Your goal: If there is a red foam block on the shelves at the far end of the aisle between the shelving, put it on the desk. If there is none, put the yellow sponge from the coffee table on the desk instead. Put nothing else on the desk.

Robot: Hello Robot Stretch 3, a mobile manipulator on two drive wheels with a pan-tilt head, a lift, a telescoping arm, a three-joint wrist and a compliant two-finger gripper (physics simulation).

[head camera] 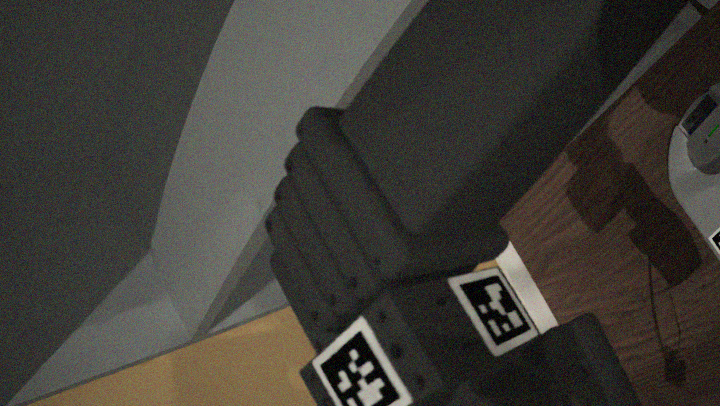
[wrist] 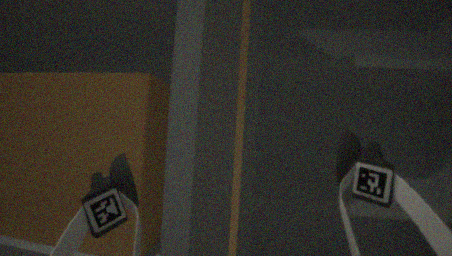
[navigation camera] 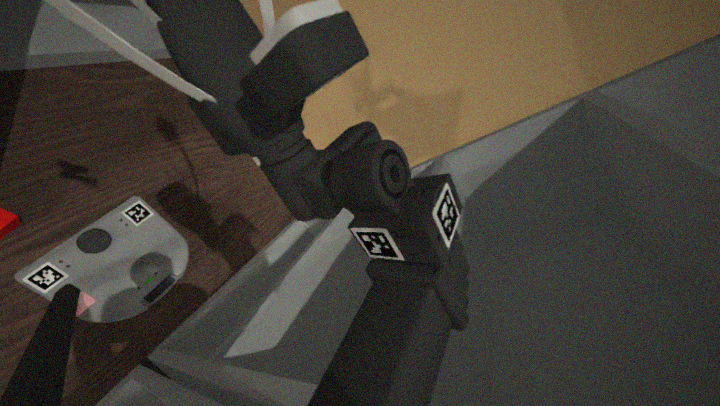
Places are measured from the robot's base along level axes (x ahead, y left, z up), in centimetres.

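Pixels of known places: gripper, fingertip midpoint: [wrist: 233,160]; robot's base, origin of the base link: [navigation camera: 95,239].
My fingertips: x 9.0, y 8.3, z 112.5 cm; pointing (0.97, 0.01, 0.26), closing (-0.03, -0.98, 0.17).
Note:
For each thing: its top centre in the pictures, then the offset to it from my fingertips. "spot": a spot on its surface instead. Level surfaces: height alone.
- bright red block, surface spot: [navigation camera: 7,221] spot: dz -107.0, dx +7.5, dy +1.5 cm
- orange-brown box, middle of its top: [wrist: 89,90] dz +10.1, dx +32.0, dy +31.7 cm
- wooden floor, its level: dz -115.9 cm
A bright red block [navigation camera: 7,221] lies on the wooden floor at the left edge of the navigation view, partly cut off; its material cannot be told. My gripper [wrist: 233,160] is open in the wrist view, its two fingers wide apart with nothing held between them. The gripper's dark body and part of its pale fingers show at the top left of the navigation view; the fingertips are outside that view. The red block does not show in the wrist view. The yellow sponge, coffee table and desk do not show in these views.
Grey shelving [head camera: 201,151] [navigation camera: 297,297] [wrist: 184,125] stands close around my arm. An orange-brown box [wrist: 75,135] is left in the wrist view. A tan wall [head camera: 226,363] [navigation camera: 504,75] lies beside the shelving. My grey base [head camera: 698,186] [navigation camera: 113,257] stands on the wooden floor [head camera: 539,216] [navigation camera: 100,126].

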